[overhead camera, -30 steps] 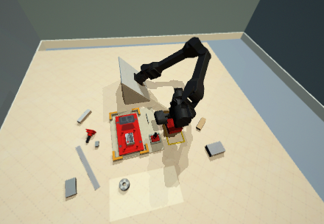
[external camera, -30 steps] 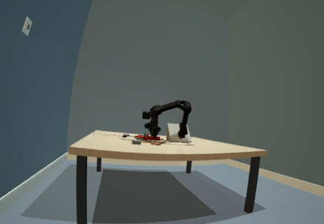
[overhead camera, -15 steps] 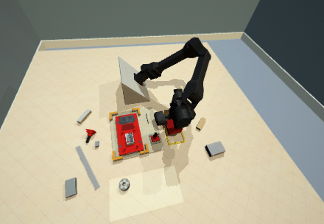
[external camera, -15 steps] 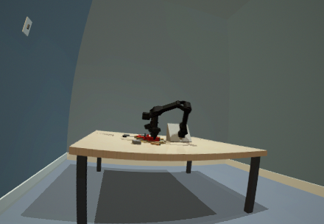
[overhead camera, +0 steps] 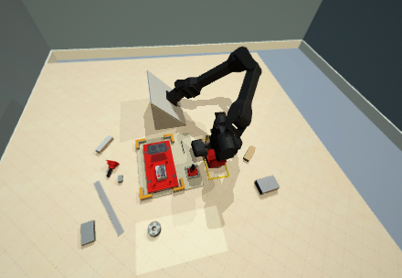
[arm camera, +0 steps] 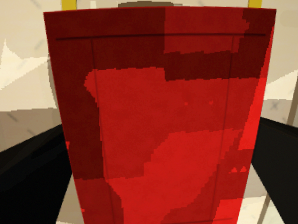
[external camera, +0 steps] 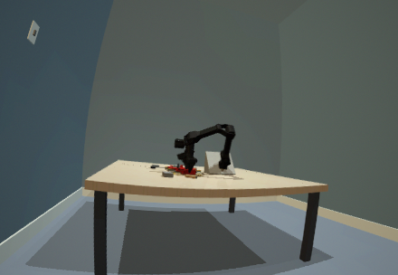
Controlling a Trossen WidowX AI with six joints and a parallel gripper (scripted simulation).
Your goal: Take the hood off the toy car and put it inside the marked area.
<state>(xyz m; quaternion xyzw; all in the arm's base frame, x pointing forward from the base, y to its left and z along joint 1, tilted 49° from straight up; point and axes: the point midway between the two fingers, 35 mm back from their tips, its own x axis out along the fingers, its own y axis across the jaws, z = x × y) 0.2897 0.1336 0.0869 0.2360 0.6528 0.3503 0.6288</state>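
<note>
Right now my gripper tip is 1 cm below the red hood. The rest, counted from my gripper tip: long grey strip: 14 cm ahead, 39 cm to the right, 2 cm below; then wooden block: 16 cm to the left, 1 cm below; then grey block: 15 cm ahead, 18 cm to the left.
</note>
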